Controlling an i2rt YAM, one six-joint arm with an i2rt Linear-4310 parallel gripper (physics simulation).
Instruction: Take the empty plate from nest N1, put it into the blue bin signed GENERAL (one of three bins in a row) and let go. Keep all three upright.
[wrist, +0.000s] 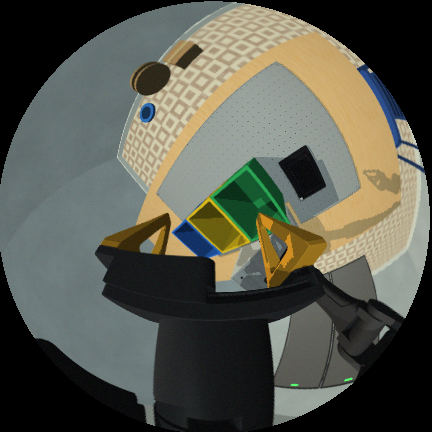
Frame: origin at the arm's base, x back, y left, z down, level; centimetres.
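Where they show: gripper, fingertip midpoint: (213, 217).
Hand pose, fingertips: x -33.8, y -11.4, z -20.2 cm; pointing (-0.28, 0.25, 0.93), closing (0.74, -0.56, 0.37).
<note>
Things, the pixels of their top centre, and the offset from my fingertips. Level surfaces: height alone.
- blue bin, top centre: (194, 242) dz +17.1, dx +5.2, dy +31.5 cm
- yellow bin, top centre: (216, 229) dz +17.1, dx +6.5, dy +18.4 cm
- larger green bin, top centre: (250, 209) dz +17.1, dx +7.7, dy +5.3 cm
- black rectangular item with a fine grid, top centre: (305, 175) dz +32.5, dx +15.6, dy -11.2 cm
- grey perforated board, surface height: dz +35.1 cm
The blue bin (194, 241) stands at the near end of the row, its open top in view. The yellow bin (210, 220) is beside it and the larger green bin (252, 187) is at the far end. All three look upright; their signs cannot be read. A black rectangular item with a fine grid (302, 172) lies beyond the green bin; whether it is the plate or the nest cannot be told. My gripper (213, 217) is open, with no thing seen between its fingers. The right finger hides part of the green bin's near side.
The bins stand by a grey perforated board (240, 115) on a wooden surface (345, 75). A grey metal part (250, 272) lies behind the right finger. A black arm-like part (357, 325) is at lower right, a blue slatted object (382, 102) at upper right. A brown round object (152, 79) is at upper left.
</note>
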